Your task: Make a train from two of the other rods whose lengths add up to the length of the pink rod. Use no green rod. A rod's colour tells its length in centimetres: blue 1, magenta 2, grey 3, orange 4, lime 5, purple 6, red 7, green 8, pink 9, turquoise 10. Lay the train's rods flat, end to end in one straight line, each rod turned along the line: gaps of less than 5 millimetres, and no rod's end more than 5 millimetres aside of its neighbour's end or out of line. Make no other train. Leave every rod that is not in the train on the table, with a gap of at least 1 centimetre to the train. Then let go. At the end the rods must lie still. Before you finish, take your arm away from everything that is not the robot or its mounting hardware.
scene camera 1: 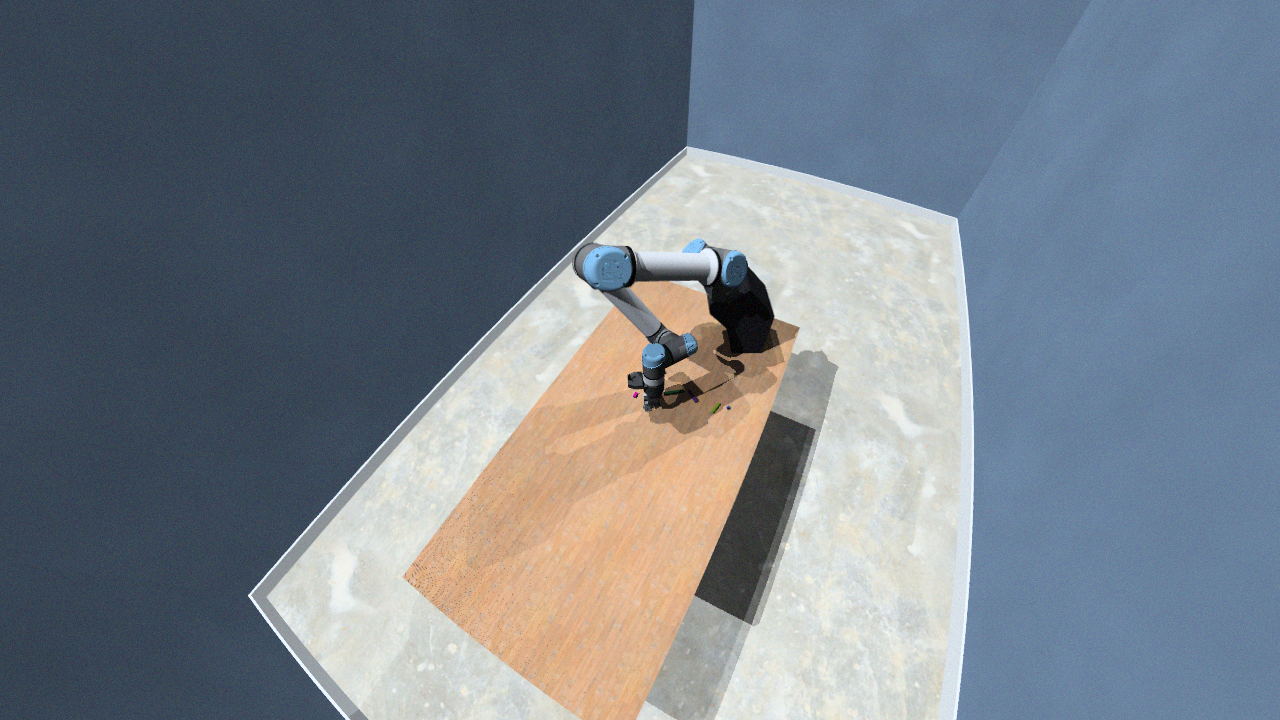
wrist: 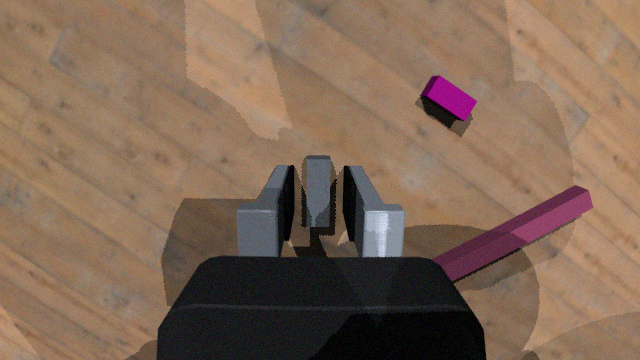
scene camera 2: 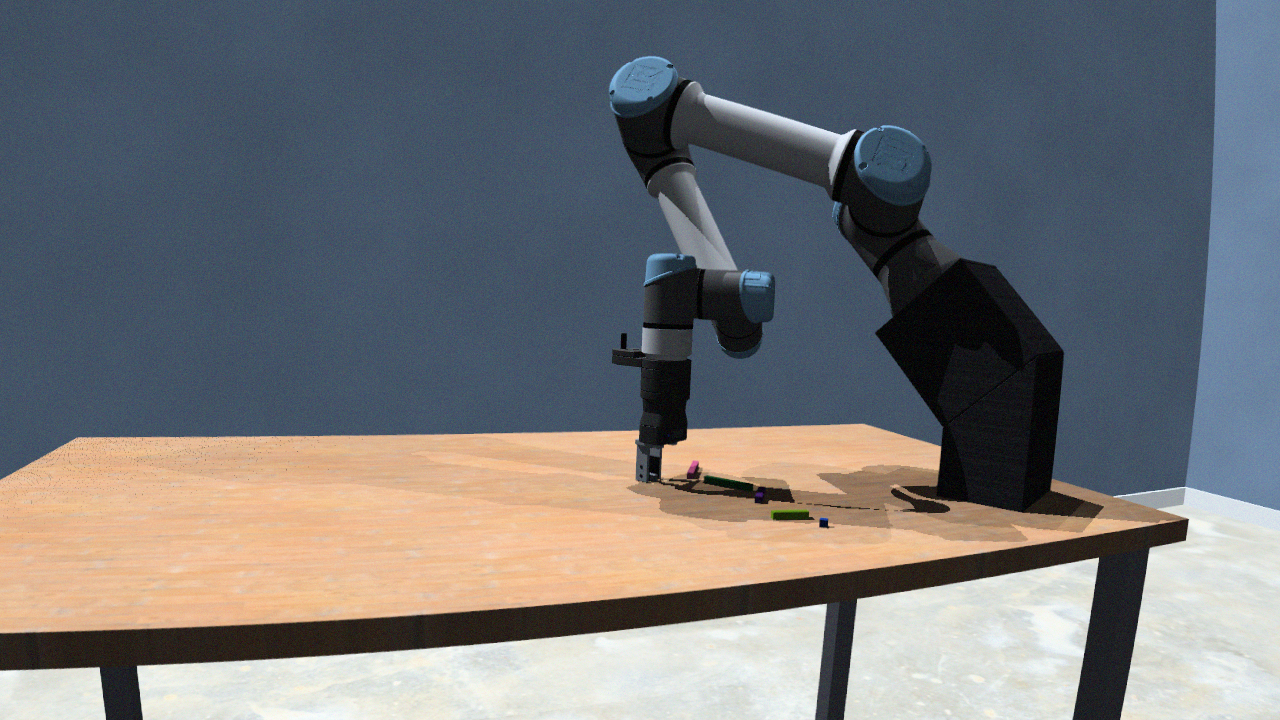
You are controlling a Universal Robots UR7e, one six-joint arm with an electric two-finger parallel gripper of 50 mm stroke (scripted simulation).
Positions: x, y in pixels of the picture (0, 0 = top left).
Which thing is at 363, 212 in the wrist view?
My gripper.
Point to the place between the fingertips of my gripper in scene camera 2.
648, 479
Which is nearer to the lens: the grey rod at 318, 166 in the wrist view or the pink rod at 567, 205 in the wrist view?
The grey rod.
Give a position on a magenta rod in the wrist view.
440, 92
